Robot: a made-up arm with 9 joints. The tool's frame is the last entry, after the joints.
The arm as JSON. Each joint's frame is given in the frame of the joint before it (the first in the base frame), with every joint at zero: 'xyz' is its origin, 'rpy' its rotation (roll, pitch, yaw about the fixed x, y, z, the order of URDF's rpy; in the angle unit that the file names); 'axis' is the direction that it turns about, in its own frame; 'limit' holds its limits. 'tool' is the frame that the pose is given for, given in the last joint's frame.
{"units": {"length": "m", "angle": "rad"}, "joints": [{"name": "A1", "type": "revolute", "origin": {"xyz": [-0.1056, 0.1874, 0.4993], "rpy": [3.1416, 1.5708, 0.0]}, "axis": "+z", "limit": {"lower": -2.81, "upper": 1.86}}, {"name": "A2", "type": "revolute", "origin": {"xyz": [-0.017, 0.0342, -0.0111], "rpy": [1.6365, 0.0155, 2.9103]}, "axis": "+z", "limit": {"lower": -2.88, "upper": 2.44}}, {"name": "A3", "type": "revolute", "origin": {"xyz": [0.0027, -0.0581, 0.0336], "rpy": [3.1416, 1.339, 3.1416]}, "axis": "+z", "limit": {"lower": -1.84, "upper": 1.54}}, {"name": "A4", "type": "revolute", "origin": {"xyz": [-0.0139, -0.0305, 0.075], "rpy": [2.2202, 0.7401, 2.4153]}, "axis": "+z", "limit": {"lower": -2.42, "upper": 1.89}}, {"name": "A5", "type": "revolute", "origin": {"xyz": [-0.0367, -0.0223, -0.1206], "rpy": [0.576, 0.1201, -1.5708]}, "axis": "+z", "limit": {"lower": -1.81, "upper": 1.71}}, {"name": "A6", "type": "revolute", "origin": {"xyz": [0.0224, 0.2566, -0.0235], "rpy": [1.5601, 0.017, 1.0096]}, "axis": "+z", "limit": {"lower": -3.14, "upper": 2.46}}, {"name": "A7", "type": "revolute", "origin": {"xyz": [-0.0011, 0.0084, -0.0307], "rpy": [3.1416, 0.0, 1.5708]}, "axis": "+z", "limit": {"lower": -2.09, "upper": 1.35}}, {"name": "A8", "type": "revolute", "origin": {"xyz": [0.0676, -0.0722, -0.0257], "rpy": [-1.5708, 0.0, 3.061]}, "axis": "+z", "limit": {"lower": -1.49, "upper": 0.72}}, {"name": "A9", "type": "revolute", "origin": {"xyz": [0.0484, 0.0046, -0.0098], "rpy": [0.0, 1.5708, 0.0]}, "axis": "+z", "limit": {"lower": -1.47, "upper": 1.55}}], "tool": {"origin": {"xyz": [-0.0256, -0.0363, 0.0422], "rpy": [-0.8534, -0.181, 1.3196]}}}
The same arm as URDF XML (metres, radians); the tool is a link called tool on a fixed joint. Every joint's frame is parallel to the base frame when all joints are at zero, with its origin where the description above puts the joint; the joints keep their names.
<robot name="arm">
<joint name="A1" type="revolute"><parent link="base"/><child link="link1"/><origin xyz="-0.1056 0.1874 0.4993" rpy="0 0 0"/><axis xyz="-1 0 0"/><limit lower="-2.81" upper="1.86"/></joint>
<joint name="A2" type="revolute"><parent link="link1"/><child link="link2"/><origin xyz="0.0111 -0.0342 0.017" rpy="0 0 0"/><axis xyz="0.065603 -0.971045 -0.229711"/><limit lower="-2.88" upper="2.44"/></joint>
<joint name="A3" type="revolute"><parent link="link2"/><child link="link3"/><origin xyz="0.0602 -0.0293 -0.0051" rpy="0 0 0"/><axis xyz="0 0 1"/><limit lower="-1.84" upper="1.54"/></joint>
<joint name="A4" type="revolute"><parent link="link3"/><child link="link4"/><origin xyz="0.0314 -0.0118 0.075" rpy="0 0 0"/><axis xyz="-0.380112 0.810025 -0.446514"/><limit lower="-2.42" upper="1.89"/></joint>
<joint name="A5" type="revolute"><parent link="link4"/><child link="link5"/><origin xyz="0.0804 -0.075 0.0655" rpy="0 0 0"/><axis xyz="0.0108 0.997917 -0.063601"/><limit lower="-1.81" upper="1.71"/></joint>
<joint name="A6" type="revolute"><parent link="link5"/><child link="link6"/><origin xyz="-0.1178 -0.0368 -0.2273" rpy="0 0 0"/><axis xyz="1 -0.0001 0"/><limit lower="-3.14" upper="2.46"/></joint>
<joint name="A7" type="revolute"><parent link="link6"/><child link="link7"/><origin xyz="-0.0307 0.0085 0.0004" rpy="0 0 0"/><axis xyz="-1 0.0001 0"/><limit lower="-2.09" upper="1.35"/></joint>
<joint name="A8" type="revolute"><parent link="link7"/><child link="link8"/><origin xyz="0.0257 0.0732 0.0665" rpy="0 0 0"/><axis xyz="0 0 1"/><limit lower="-1.49" upper="0.72"/></joint>
<joint name="A9" type="revolute"><parent link="link8"/><child link="link9"/><origin xyz="0.0046 -0.0484 -0.0098" rpy="0 0 0"/><axis xyz="-0.0001 -1 0"/><limit lower="-1.47" upper="1.55"/></joint>
<joint name="tool_joint" type="fixed"><parent link="link9"/><child link="tool"/><origin xyz="-0.0363 -0.0422 0.0256" rpy="0.6712 0.247 -0.1868"/></joint>
<link name="base"/>
<link name="link1"/>
<link name="link2"/>
<link name="link3"/>
<link name="link4"/>
<link name="link5"/>
<link name="link6"/>
<link name="link7"/>
<link name="link8"/>
<link name="link9"/>
<link name="tool"/>
</robot>

